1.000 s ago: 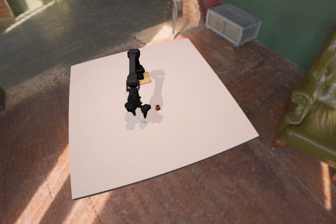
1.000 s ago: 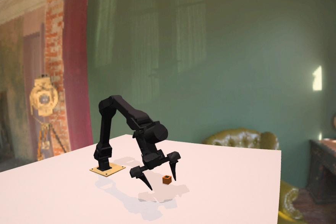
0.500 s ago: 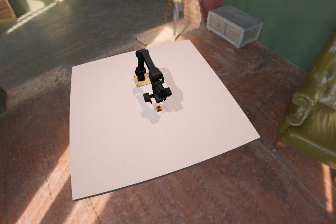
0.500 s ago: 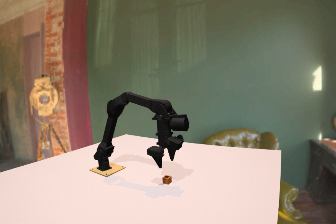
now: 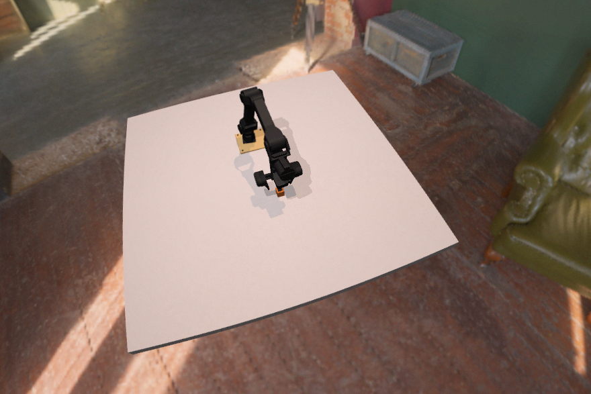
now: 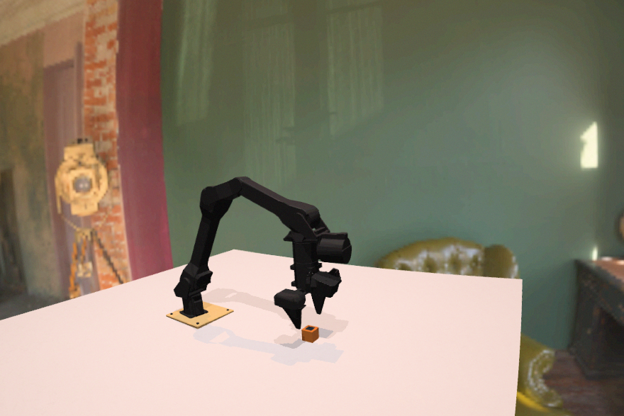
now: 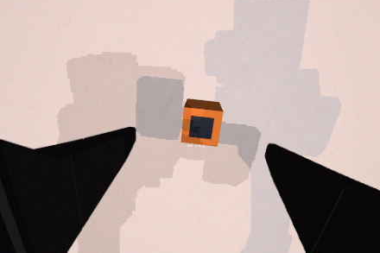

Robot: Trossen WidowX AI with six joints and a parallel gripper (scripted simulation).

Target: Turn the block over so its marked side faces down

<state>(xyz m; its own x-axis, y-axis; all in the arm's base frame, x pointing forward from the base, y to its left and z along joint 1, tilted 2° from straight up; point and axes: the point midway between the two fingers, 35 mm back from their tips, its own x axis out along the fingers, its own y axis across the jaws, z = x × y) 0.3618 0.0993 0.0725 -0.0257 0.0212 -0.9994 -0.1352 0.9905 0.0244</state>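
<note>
My gripper tip is now 30 mm above the orange block.
</note>
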